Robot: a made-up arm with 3 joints. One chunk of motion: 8 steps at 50 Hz.
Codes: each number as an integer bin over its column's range. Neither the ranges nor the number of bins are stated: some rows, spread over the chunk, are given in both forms.
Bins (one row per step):
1: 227 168 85 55 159 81
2: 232 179 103 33 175 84
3: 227 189 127 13 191 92
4: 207 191 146 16 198 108
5: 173 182 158 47 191 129
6: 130 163 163 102 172 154
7: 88 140 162 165 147 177
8: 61 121 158 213 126 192
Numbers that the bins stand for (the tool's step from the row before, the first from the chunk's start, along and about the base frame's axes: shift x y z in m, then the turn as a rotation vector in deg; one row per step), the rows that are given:
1: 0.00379 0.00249 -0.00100 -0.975 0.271 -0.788
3: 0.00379 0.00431 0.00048 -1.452 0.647 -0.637
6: -0.00039 0.00206 0.00175 -0.440 0.424 0.214
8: -0.00337 -0.00156 0.00158 0.822 -0.118 0.735
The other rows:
2: 0.00401 0.00344 -0.00036 -1.225 0.459 -0.747
4: 0.00293 0.00448 0.00115 -1.418 0.729 -0.418
5: 0.00146 0.00370 0.00158 -1.065 0.647 -0.129
7: -0.00220 0.00008 0.00172 0.276 0.129 0.529

